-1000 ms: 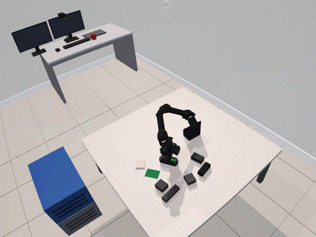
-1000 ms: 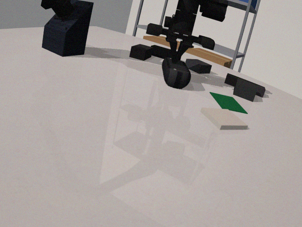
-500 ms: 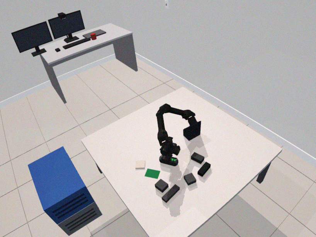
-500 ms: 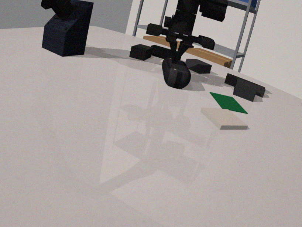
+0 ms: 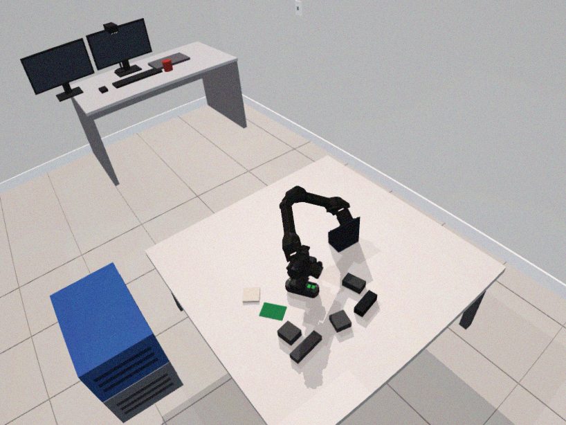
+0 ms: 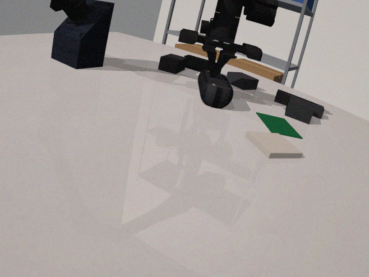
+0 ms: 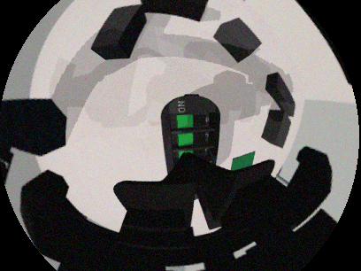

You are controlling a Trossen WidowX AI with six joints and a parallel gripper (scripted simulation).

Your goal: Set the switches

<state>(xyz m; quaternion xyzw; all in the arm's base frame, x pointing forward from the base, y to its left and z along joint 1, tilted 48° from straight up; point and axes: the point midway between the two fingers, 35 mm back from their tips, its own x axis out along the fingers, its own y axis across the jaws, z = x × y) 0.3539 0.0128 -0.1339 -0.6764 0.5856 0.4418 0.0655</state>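
Right now my gripper tip is 180 mm short of the green board and 40 mm above it. The rest, counted from my gripper tip: beige tile (200 mm ahead, 140 mm to the right, 40 mm below).
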